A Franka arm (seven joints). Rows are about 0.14 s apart.
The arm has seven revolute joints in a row. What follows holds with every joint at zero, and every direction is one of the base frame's.
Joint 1 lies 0.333 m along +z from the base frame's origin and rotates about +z.
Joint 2 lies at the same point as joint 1 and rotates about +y.
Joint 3 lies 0.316 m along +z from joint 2 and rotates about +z.
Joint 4 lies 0.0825 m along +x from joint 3 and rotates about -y.
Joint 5 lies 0.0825 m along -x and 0.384 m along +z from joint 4 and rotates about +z.
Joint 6 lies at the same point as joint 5 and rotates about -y.
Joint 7 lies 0.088 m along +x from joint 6 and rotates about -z.
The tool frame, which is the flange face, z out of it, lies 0.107 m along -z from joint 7; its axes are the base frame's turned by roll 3.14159, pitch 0 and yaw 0 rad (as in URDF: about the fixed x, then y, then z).
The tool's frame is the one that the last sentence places.
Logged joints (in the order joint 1, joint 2, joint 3, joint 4, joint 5, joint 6, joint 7), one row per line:
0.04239 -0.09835 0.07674 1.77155 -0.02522 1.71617 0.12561
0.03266 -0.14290 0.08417 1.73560 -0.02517 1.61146 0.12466
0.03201 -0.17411 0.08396 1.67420 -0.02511 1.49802 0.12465
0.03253 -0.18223 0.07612 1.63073 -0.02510 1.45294 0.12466
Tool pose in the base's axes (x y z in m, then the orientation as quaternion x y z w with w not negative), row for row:
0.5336 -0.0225 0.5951 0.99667 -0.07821 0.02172 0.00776
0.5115 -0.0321 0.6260 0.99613 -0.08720 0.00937 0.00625
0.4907 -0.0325 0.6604 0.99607 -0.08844 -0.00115 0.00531
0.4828 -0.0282 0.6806 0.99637 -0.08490 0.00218 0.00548
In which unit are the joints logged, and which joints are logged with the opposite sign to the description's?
The joints are logged in radians. Opposite sign: joint 3, joint 4.
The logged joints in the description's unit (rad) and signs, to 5 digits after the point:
0.04239 -0.09835 -0.07674 -1.77155 -0.02522 1.71617 0.12561
0.03266 -0.14290 -0.08417 -1.73560 -0.02517 1.61146 0.12466
0.03201 -0.17411 -0.08396 -1.67420 -0.02511 1.49802 0.12465
0.03253 -0.18223 -0.07612 -1.63073 -0.02510 1.45294 0.12466

